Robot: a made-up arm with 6 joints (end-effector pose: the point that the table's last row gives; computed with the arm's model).
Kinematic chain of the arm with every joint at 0, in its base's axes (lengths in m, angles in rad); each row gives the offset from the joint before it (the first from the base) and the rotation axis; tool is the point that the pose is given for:
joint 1: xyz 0 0 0.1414 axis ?
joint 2: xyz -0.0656 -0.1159 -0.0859 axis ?
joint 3: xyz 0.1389 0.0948 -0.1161 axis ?
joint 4: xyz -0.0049 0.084 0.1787 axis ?
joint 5: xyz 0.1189 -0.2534 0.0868 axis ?
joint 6: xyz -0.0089 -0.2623 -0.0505 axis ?
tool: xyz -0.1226 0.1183 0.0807
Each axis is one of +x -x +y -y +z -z.
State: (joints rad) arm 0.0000 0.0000 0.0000 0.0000 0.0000 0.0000
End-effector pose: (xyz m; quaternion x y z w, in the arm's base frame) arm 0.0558 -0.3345 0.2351 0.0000 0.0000 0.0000 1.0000
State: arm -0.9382 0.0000 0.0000 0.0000 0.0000 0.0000
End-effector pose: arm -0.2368 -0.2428 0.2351 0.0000 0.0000 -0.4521 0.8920
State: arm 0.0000 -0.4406 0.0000 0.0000 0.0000 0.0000
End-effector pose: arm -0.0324 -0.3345 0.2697 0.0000 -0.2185 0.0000 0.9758
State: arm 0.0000 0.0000 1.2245 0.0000 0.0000 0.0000
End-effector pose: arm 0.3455 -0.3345 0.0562 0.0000 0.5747 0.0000 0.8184
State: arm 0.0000 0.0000 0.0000 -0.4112 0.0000 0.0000
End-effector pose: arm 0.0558 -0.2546 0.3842 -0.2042 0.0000 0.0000 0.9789
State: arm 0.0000 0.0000 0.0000 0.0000 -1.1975 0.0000
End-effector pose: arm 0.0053 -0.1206 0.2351 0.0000 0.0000 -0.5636 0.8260
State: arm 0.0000 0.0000 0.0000 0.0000 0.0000 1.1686
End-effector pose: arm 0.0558 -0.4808 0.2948 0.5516 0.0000 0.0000 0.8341
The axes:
joint 1: +z
joint 2: +y
joint 3: +y
joint 4: +x
joint 5: +z
joint 6: +x

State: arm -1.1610 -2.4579 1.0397 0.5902 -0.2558 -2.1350
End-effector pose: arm -0.2224 -0.1591 0.1298 -0.6267 -0.0289 -0.7339 0.2606
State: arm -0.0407 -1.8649 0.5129 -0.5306 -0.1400 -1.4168
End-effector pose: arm -0.3293 -0.3016 0.2536 -0.6105 -0.3152 -0.5746 0.4447
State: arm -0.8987 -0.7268 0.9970 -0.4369 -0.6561 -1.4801
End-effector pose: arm -0.1391 -0.2241 0.3197 -0.6244 0.5591 -0.3801 0.3912
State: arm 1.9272 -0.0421 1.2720 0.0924 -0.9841 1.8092
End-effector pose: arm 0.1895 0.3388 0.2889 0.2299 0.3368 0.1329 0.9034
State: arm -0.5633 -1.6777 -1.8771 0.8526 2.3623 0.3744
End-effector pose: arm -0.2948 -0.0457 -0.0362 0.9601 -0.0081 -0.1058 0.2589
